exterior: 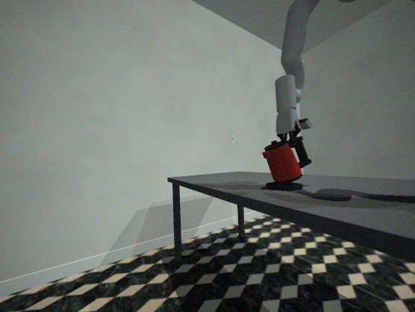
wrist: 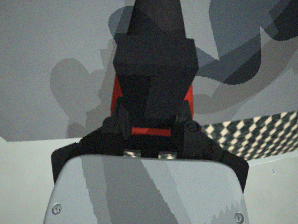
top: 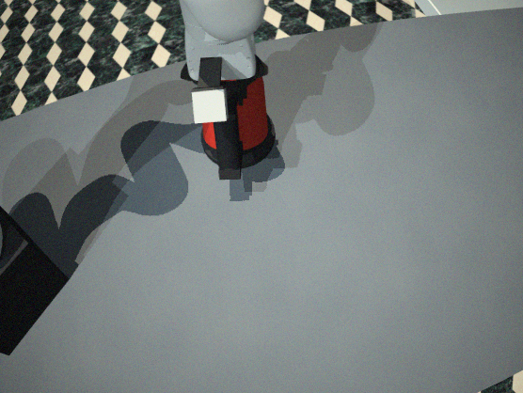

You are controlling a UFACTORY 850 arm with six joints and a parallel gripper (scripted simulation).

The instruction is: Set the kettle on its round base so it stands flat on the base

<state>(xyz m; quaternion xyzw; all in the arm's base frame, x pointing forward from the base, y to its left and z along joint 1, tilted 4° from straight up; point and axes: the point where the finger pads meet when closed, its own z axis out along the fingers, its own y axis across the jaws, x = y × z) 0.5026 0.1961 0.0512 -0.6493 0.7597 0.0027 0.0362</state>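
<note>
Now: hand 20 mm to the right of the red kettle and 60 mm above it. Round my hand: black round base (10 mm ahead, 40 mm to the left, 190 mm below).
</note>
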